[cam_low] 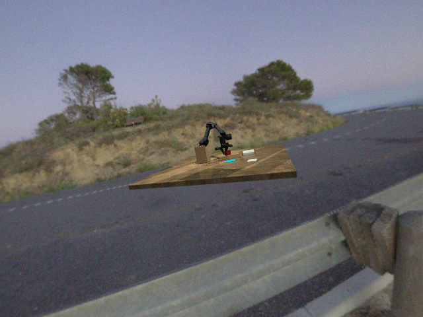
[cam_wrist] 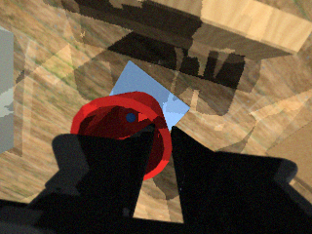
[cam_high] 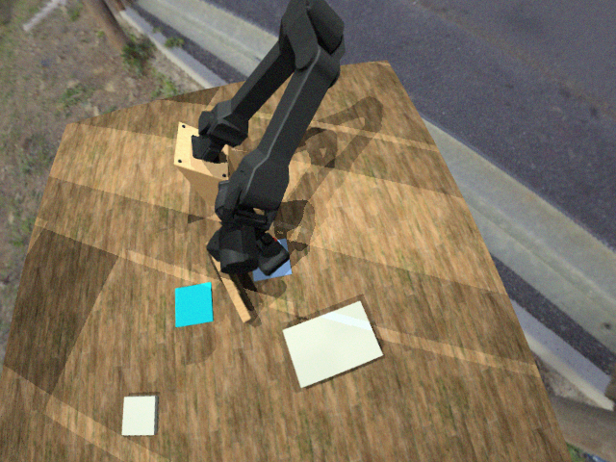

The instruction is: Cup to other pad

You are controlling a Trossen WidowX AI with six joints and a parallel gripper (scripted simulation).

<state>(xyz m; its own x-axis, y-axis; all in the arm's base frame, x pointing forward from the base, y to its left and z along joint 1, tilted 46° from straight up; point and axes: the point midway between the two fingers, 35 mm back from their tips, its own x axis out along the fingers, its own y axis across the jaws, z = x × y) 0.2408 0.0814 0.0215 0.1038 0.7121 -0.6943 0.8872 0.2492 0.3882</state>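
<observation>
My gripper tip is 30 mm short of the blue marble, 20 mm to the right of it and 20 mm above it. The rest, counted from my gripper tip: pale blue pad: 30 mm ahead, 10 mm to the left, 50 mm below; then red cup: 30 mm ahead, 10 mm to the left; then thin wooden bar: 60 mm ahead, 90 mm to the right, 30 mm below.
</observation>
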